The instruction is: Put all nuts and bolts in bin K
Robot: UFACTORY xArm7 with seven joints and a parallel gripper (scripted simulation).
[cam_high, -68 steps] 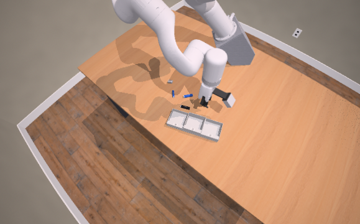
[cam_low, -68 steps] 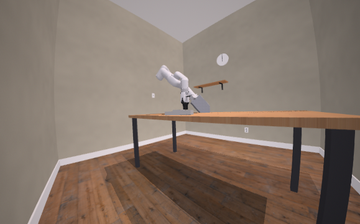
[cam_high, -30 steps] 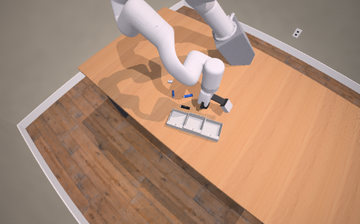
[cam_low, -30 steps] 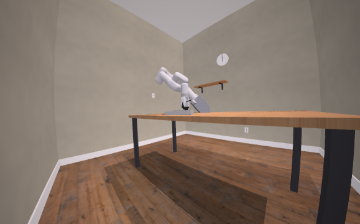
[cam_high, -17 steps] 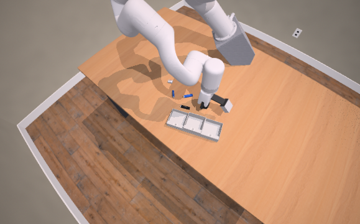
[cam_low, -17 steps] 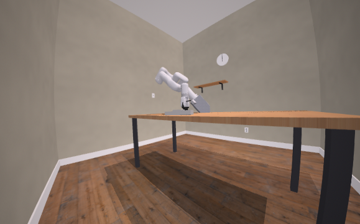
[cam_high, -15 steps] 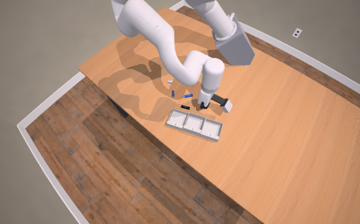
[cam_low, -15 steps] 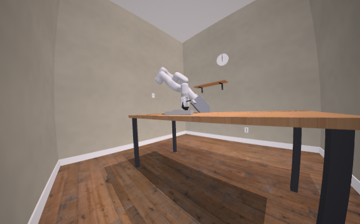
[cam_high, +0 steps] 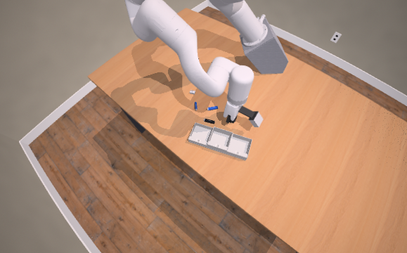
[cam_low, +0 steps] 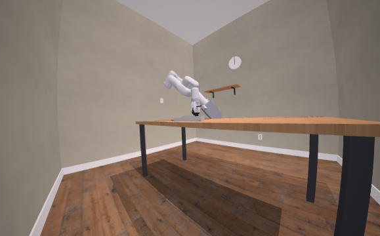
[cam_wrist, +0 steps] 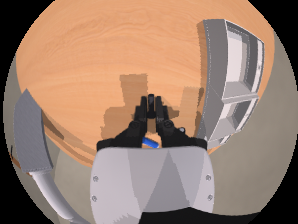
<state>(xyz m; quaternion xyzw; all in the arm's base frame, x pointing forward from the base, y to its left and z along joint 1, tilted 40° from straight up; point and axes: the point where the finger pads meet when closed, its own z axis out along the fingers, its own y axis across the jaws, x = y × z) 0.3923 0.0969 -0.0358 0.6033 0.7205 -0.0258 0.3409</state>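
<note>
My hand is 70 mm short of the small black part, 80 mm to the left of it and 10 mm above it. The rest, counted from my hand: black bolt: 10 mm to the right, 20 mm below; bin: 120 mm ahead, 10 mm to the left; blue piece: 110 mm to the right, 10 mm below.
</note>
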